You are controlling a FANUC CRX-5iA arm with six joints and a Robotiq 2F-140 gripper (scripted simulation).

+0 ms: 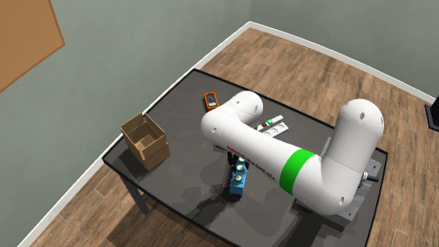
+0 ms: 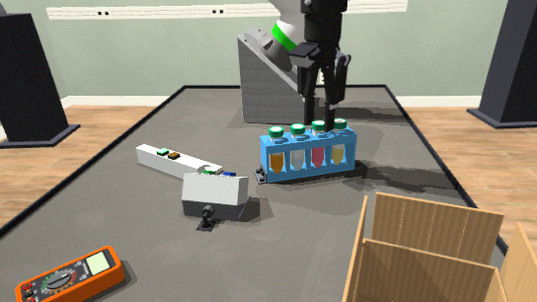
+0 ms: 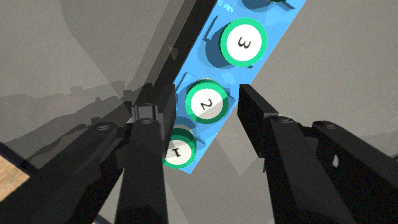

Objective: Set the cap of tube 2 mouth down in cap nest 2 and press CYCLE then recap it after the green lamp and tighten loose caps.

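The cap 2 lies 3 cm below my hand. The rest, counted from my hand: cap 1: 5 cm to the left, 3 cm below, 1 cm behind; then cap 4: 10 cm to the right, 3 cm below, 2 cm ahead; then cap 3: 5 cm to the right, 3 cm below, 1 cm ahead.
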